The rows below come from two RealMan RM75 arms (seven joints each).
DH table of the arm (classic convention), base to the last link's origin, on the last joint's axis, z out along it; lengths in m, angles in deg. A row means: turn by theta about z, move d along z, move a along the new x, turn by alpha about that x. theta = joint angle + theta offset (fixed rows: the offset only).
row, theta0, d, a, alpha
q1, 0, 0.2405, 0, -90
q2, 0, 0, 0, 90
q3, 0, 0.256, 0, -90
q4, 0, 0, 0, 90
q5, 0, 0.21, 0, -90
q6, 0, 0, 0, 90
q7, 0, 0.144, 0, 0
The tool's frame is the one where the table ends.
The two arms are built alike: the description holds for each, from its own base.
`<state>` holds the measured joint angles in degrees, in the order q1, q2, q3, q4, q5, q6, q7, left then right.
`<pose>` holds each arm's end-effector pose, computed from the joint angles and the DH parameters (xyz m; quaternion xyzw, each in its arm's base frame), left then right.
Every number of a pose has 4 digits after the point. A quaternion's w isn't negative.
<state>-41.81 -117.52 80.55 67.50 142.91 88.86 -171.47 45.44 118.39 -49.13 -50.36 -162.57 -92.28 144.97</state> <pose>-0.1624 0.3665 -0.0182 -0.8335 -0.5117 0.1433 0.1512 0.2504 0.3696 0.0180 -0.8193 0.5298 -0.1770 0.1294</pose>
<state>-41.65 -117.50 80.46 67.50 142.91 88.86 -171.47 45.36 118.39 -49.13 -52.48 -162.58 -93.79 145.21</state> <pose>-0.1635 0.3663 -0.0178 -0.8326 -0.5133 0.1430 0.1513 0.2459 0.3704 0.0239 -0.8210 0.5266 -0.1763 0.1328</pose>
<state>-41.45 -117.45 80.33 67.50 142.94 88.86 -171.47 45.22 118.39 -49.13 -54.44 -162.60 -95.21 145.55</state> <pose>-0.1651 0.3661 -0.0171 -0.8312 -0.5154 0.1427 0.1518 0.2422 0.3705 0.0293 -0.8216 0.5250 -0.1757 0.1360</pose>
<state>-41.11 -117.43 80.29 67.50 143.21 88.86 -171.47 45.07 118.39 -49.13 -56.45 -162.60 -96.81 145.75</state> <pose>-0.1679 0.3654 -0.0166 -0.8292 -0.5177 0.1444 0.1534 0.2383 0.3699 0.0347 -0.8228 0.5226 -0.1758 0.1379</pose>
